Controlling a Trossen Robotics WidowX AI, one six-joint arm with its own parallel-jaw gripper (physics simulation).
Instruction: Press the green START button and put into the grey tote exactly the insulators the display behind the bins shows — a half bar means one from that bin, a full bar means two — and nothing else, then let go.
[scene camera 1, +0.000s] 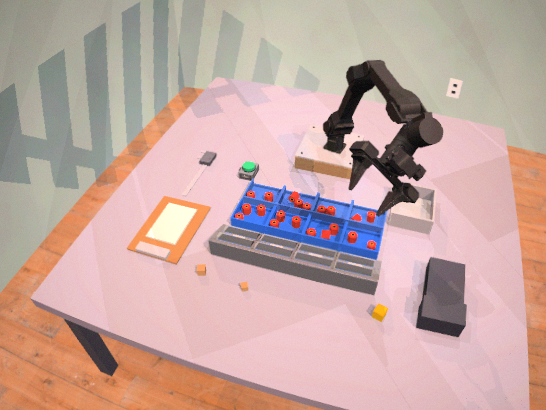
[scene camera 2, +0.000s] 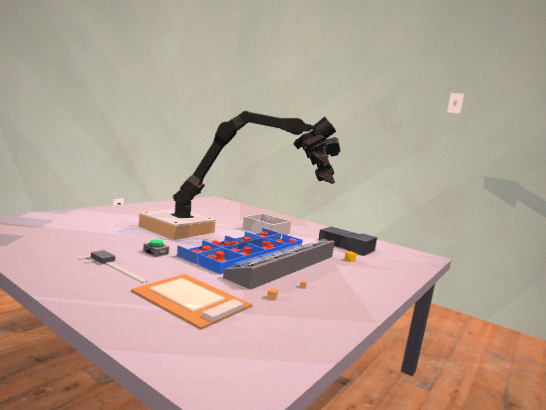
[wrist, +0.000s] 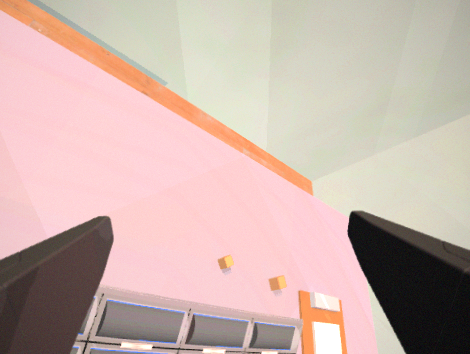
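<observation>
My gripper is open and empty, high above the table near the bins' tote end. The blue bins hold several red insulators. The long dark grey display stands along the bins; its windows show grey, and I cannot read any bars. Light strips show below some windows in the wrist view. The grey tote stands beside the bins; no insulator shows in its visible part. The green START button sits on a small dark box.
An orange clipboard lies left of the display. Two small orange cubes, a yellow cube and a black box are on the table. A small grey device lies beyond the clipboard.
</observation>
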